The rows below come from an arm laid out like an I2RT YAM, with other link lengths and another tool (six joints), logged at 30 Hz.
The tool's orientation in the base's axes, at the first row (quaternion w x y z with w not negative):
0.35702 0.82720 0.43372 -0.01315
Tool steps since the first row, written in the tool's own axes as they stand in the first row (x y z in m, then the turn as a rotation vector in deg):
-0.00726 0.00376 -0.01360 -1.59 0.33 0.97
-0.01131 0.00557 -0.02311 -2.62 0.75 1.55
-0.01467 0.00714 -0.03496 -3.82 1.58 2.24
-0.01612 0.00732 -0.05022 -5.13 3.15 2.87
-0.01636 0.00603 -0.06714 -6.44 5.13 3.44
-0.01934 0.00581 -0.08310 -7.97 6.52 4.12
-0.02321 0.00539 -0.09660 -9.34 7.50 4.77
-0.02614 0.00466 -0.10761 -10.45 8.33 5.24
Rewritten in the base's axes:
-0.00571 0.00166 0.01471 -0.47 -1.83 0.00
-0.00966 0.00385 0.02419 -0.64 -3.07 0.15
-0.01402 0.00803 0.03503 -0.59 -4.64 0.51
-0.01919 0.01612 0.04698 -0.08 -6.52 1.39
-0.02515 0.02661 0.05892 0.70 -8.52 2.54
-0.03176 0.03419 0.07166 0.96 -10.53 3.35
-0.03837 0.03973 0.08276 1.00 -12.25 3.89
-0.04389 0.04456 0.09150 1.05 -13.63 4.39

